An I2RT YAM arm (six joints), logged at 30 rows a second.
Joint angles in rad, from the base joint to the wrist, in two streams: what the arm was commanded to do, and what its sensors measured. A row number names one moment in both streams.
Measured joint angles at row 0:
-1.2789, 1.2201, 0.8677, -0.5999, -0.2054, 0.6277
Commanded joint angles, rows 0 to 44:
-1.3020, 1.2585, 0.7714, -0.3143, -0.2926, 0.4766
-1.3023, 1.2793, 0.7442, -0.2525, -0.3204, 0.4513
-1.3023, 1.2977, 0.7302, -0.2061, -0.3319, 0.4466
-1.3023, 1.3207, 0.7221, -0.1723, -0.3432, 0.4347
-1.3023, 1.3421, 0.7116, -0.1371, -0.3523, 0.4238
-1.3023, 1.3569, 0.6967, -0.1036, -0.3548, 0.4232
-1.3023, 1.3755, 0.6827, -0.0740, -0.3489, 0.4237
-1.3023, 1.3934, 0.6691, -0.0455, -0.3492, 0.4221
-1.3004, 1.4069, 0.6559, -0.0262, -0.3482, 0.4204
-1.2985, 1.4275, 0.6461, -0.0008, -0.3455, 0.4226
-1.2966, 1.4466, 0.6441, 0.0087, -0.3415, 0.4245
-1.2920, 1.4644, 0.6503, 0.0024, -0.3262, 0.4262
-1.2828, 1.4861, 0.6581, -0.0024, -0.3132, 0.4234
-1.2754, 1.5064, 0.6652, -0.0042, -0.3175, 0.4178
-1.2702, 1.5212, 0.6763, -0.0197, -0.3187, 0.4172
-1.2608, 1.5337, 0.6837, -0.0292, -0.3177, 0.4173
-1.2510, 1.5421, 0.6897, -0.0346, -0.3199, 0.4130
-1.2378, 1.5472, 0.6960, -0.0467, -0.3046, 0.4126
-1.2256, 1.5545, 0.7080, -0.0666, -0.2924, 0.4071
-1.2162, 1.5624, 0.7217, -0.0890, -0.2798, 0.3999
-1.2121, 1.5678, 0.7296, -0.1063, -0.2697, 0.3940
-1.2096, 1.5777, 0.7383, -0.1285, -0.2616, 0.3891
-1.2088, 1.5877, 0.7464, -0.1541, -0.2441, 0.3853
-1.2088, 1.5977, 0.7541, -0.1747, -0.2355, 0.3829
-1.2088, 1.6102, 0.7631, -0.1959, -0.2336, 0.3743
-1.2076, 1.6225, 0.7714, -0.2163, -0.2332, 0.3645
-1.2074, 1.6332, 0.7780, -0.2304, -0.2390, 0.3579
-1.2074, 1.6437, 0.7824, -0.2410, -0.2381, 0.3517
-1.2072, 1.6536, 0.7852, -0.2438, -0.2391, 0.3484
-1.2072, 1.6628, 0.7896, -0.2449, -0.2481, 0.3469
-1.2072, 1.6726, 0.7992, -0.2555, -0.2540, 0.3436
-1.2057, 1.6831, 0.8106, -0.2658, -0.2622, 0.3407
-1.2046, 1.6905, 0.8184, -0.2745, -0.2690, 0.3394
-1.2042, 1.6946, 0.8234, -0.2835, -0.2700, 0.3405
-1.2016, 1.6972, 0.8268, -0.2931, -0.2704, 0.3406
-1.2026, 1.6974, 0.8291, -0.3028, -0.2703, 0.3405
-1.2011, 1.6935, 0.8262, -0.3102, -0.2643, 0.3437
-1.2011, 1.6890, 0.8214, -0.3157, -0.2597, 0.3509
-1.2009, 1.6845, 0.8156, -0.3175, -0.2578, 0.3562
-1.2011, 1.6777, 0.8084, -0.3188, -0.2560, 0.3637
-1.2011, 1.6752, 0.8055, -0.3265, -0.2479, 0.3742
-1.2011, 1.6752, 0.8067, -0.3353, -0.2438, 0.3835
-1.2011, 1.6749, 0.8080, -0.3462, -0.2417, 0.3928
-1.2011, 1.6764, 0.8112, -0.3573, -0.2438, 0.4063
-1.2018, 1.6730, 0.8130, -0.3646, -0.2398, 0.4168
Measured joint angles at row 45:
-1.2045, 1.6627, 0.8227, -0.1921, -0.3061, 0.3775
